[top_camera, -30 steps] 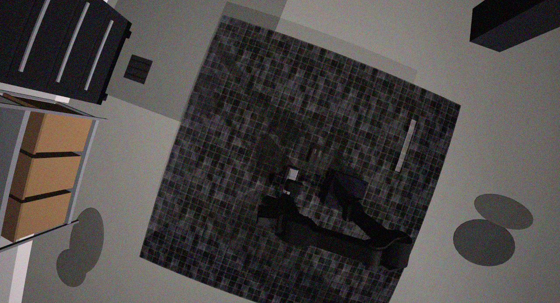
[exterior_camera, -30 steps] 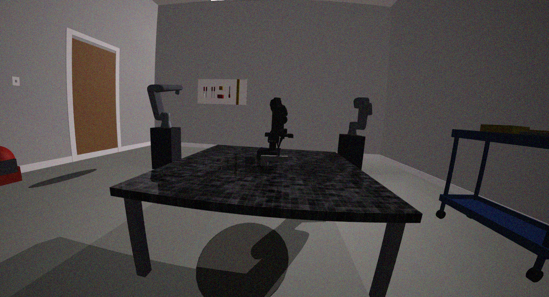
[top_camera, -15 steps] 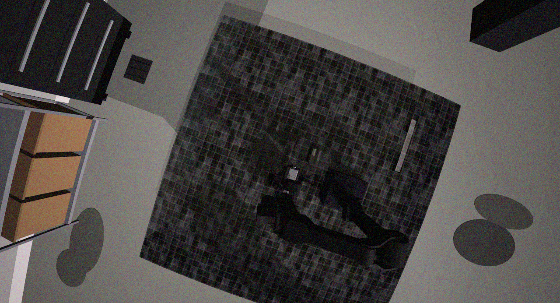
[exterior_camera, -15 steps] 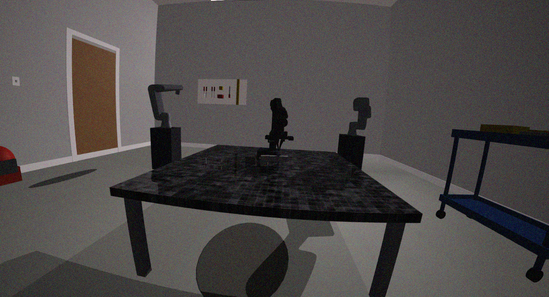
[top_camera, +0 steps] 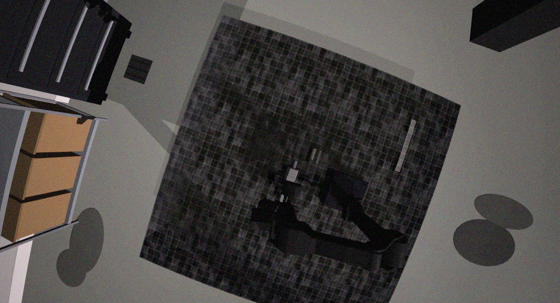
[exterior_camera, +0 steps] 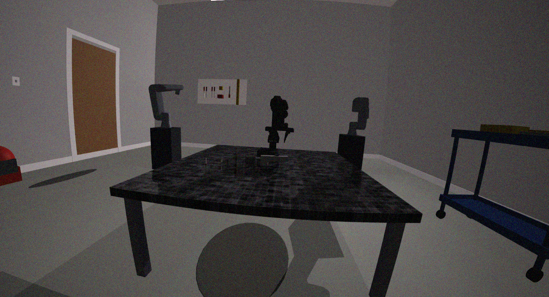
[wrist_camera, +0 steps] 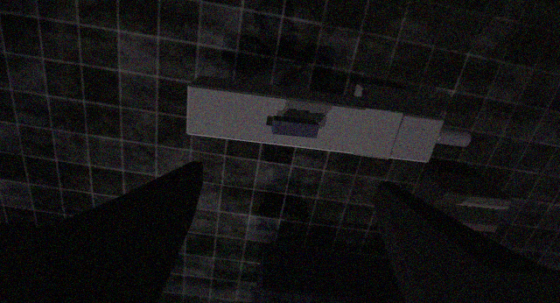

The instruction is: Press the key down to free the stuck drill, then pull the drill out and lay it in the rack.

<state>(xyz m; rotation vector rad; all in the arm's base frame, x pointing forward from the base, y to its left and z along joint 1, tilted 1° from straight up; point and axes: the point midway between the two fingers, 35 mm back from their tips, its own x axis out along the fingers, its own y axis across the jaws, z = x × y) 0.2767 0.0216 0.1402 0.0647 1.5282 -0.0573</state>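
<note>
The drill is 2 cm behind my gripper tip, 9 cm to the right of it and 11 cm below it. From my gripper tip the other things lie so: dark grey block (1 cm behind, 3 cm to the right, 12 cm below).
</note>
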